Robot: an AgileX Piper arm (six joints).
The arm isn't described. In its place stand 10 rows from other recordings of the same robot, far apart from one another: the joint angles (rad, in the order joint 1, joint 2, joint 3, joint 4, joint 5, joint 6), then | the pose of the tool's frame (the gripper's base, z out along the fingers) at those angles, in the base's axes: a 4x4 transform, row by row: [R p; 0 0 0 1], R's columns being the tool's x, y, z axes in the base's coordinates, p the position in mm.
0.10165, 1.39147, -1.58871, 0.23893, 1.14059, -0.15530 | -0.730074 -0.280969 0.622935 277.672; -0.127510 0.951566 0.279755 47.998; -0.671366 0.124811 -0.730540 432.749; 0 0 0 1
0.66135, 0.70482, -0.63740, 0.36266, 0.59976, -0.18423 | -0.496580 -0.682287 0.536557 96.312; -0.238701 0.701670 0.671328 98.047; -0.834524 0.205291 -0.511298 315.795; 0 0 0 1
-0.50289, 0.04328, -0.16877, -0.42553, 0.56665, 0.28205 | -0.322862 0.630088 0.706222 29.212; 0.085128 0.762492 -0.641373 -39.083; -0.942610 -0.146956 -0.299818 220.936; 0 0 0 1
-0.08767, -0.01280, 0.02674, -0.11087, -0.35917, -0.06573 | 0.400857 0.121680 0.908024 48.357; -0.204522 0.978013 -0.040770 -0.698; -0.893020 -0.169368 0.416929 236.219; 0 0 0 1
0.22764, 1.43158, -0.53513, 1.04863, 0.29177, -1.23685 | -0.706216 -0.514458 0.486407 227.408; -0.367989 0.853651 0.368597 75.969; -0.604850 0.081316 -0.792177 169.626; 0 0 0 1
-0.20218, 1.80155, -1.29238, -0.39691, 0.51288, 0.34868 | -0.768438 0.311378 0.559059 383.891; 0.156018 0.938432 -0.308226 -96.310; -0.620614 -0.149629 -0.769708 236.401; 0 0 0 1
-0.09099, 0.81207, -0.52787, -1.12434, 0.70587, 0.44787 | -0.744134 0.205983 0.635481 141.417; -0.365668 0.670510 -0.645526 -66.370; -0.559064 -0.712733 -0.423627 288.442; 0 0 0 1
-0.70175, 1.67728, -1.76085, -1.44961, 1.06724, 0.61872 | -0.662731 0.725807 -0.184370 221.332; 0.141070 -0.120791 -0.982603 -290.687; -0.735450 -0.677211 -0.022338 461.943; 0 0 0 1
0.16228, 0.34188, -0.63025, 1.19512, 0.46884, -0.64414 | -0.106367 -0.575146 0.811106 46.274; 0.431743 0.708110 0.558730 46.336; -0.895703 0.409619 0.172996 382.230; 0 0 0 1
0.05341, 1.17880, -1.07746, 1.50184, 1.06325, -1.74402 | 0.144696 -0.887304 0.437899 218.430; -0.143924 0.418976 0.896518 91.130; -0.978953 -0.192747 -0.067080 411.067; 0 0 0 1
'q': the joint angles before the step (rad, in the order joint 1, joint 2, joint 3, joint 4, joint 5, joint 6). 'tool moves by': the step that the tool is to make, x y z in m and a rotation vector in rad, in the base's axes. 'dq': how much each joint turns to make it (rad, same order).
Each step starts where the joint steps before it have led.
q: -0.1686 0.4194 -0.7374 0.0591 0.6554 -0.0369
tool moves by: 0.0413 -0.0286 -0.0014 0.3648 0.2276 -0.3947
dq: 0.0005 0.2518 -0.1180 -0.3220 0.2124 0.6715
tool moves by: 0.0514 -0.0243 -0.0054 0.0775 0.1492 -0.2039
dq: -0.0401 0.2536 -0.1039 -0.1103 0.0645 0.2016
